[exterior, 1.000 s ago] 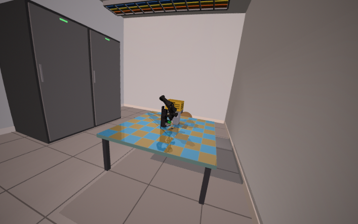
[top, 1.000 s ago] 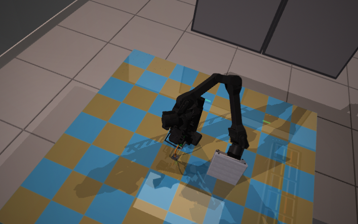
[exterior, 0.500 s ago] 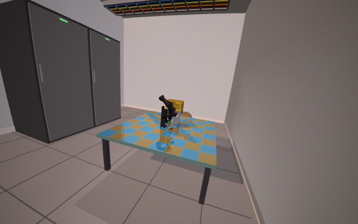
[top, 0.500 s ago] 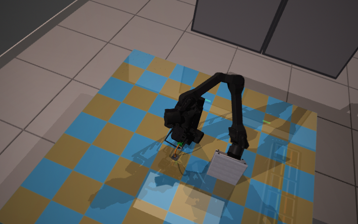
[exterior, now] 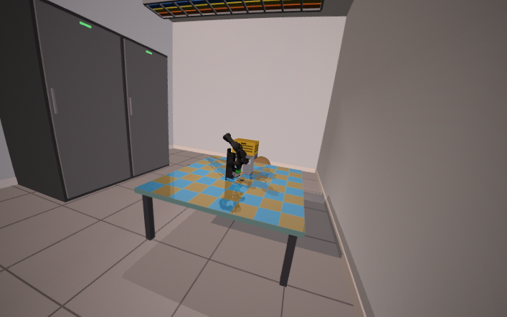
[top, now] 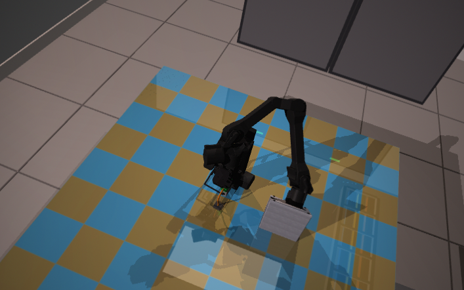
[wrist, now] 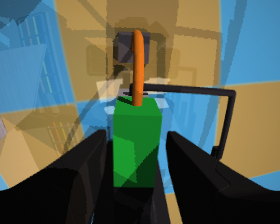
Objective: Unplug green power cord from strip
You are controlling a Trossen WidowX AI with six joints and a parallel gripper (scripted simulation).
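The green plug is 3 cm to the right of my gripper tip.
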